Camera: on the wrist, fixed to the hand. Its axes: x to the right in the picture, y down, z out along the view.
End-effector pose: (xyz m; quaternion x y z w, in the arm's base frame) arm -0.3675 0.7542 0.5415 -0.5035 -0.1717 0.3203 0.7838
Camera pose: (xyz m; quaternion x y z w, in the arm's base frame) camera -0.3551 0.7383 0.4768 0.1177 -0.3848 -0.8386 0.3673
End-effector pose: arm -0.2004 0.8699 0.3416 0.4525 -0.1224 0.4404 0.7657
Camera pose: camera -0.2480 0.9179 0.3457 0.0761 0.5604 -0.6784 0.4689
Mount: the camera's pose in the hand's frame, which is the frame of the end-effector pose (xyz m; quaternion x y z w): 0.0018 0.0495 -0.0462 0.0099 0.1460 -0.9889 0.0261
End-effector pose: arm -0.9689 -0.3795 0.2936 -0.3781 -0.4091 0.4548 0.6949
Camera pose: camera -0.9423 -0.3700 0.2320 0.3352 -0.2786 -0.7264 0.5313
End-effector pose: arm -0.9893 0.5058 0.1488 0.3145 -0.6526 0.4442 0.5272
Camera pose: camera -1.0144 0.5682 0.1405 0.5939 0.3753 -0.4574 0.5452
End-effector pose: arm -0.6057 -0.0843 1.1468 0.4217 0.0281 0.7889 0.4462
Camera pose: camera -0.6717 -0.0974 1.1391 -0.1275 0.4907 -0.3593 0.7835
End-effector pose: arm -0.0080 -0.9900 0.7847 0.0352 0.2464 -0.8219 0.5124
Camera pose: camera 0.0247 -0.9886 0.7254 0.1177 -0.1079 0.5255 0.8357
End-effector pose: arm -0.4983 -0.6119 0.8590 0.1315 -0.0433 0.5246 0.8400
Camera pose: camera -0.5447 -0.5775 0.8236 -0.0220 0.2567 -0.7974 0.5457
